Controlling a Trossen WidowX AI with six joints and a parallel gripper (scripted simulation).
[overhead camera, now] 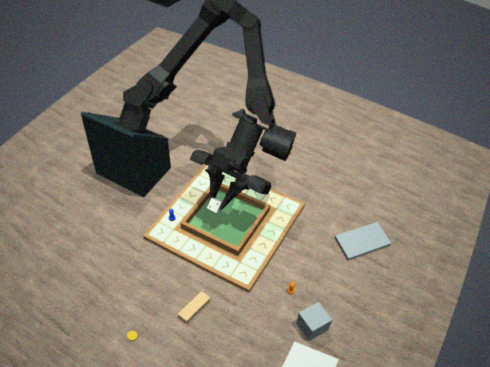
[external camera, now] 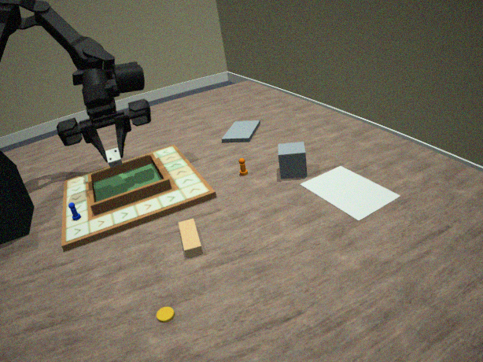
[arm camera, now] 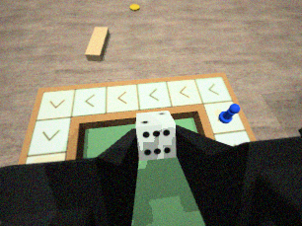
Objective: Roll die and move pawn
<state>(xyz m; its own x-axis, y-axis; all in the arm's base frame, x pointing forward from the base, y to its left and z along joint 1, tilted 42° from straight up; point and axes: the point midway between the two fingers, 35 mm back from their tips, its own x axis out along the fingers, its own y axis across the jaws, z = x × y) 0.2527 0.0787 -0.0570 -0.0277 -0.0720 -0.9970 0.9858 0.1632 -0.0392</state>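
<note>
My gripper tip is 10 cm past the blue pawn, 5 cm to the left of it and 6 cm above it. The rest, counted from my gripper tip: die right at my gripper tip; then wood block 10 cm ahead, 20 cm to the right, 8 cm below; then dice tray 3 cm to the left, 8 cm below.
</note>
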